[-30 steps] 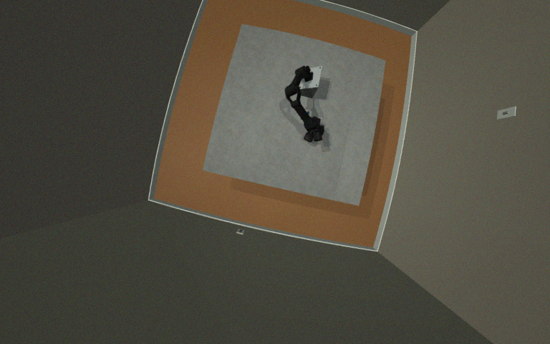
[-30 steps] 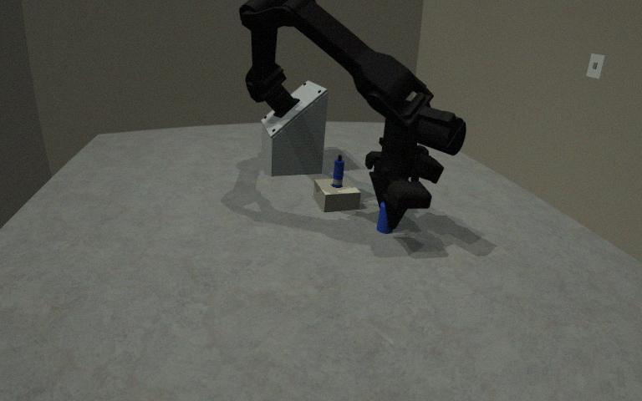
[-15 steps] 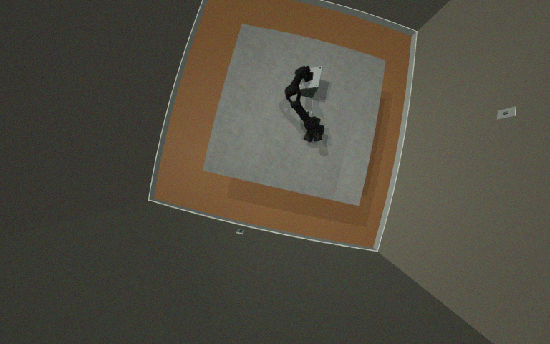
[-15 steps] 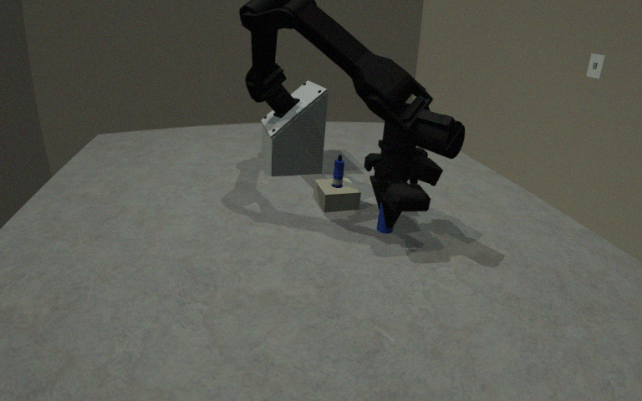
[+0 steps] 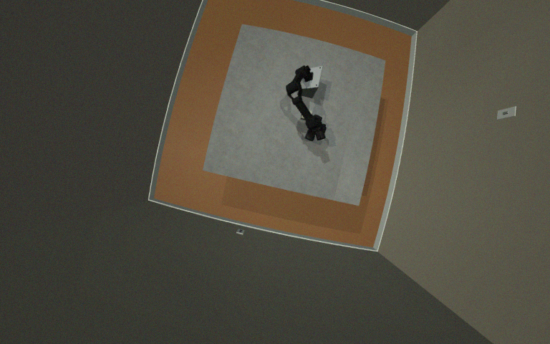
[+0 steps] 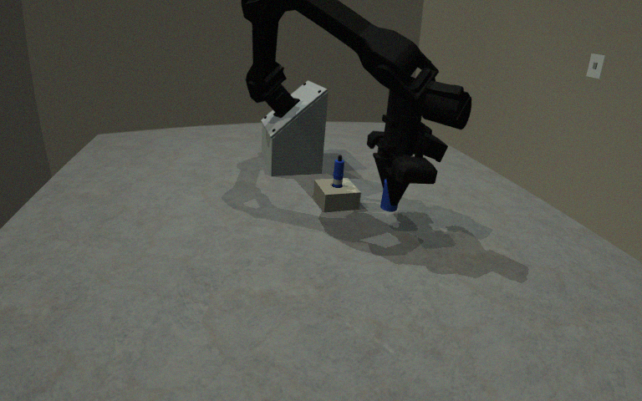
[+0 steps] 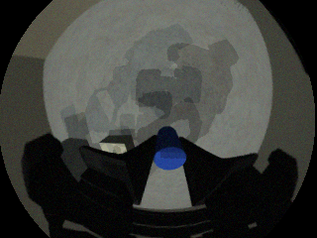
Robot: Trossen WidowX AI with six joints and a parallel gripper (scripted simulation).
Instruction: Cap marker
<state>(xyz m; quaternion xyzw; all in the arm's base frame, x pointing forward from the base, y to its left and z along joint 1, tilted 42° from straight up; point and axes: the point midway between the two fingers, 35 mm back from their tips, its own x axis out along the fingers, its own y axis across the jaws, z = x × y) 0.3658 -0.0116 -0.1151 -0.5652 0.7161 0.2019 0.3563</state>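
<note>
My gripper tip is 120 mm past the beige holder block, 40 mm to the left of it and 40 mm above it. Round my gripper tip: blue cap (10 mm above).
</note>
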